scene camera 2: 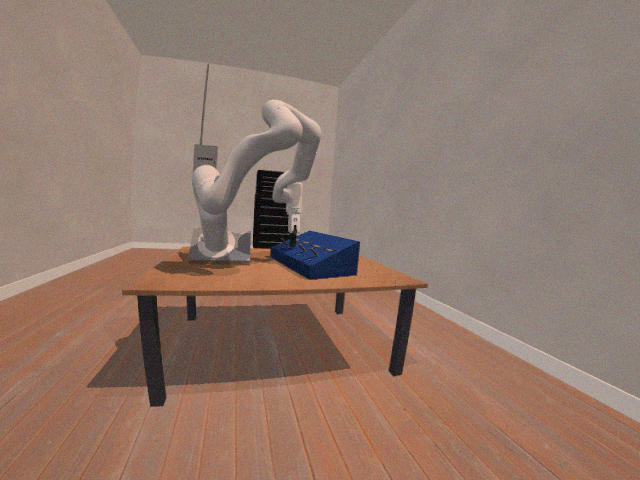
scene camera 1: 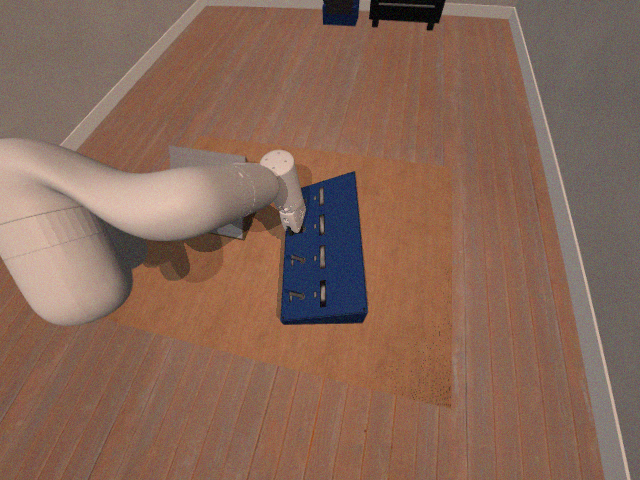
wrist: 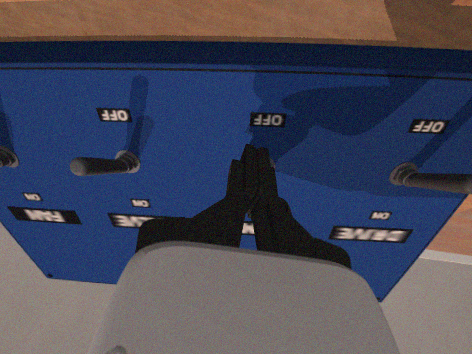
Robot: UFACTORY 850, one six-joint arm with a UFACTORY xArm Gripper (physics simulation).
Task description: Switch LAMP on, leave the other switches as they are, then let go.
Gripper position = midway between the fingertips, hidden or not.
In view: my gripper (wrist: 250,159) and a valve lever (wrist: 82,166).
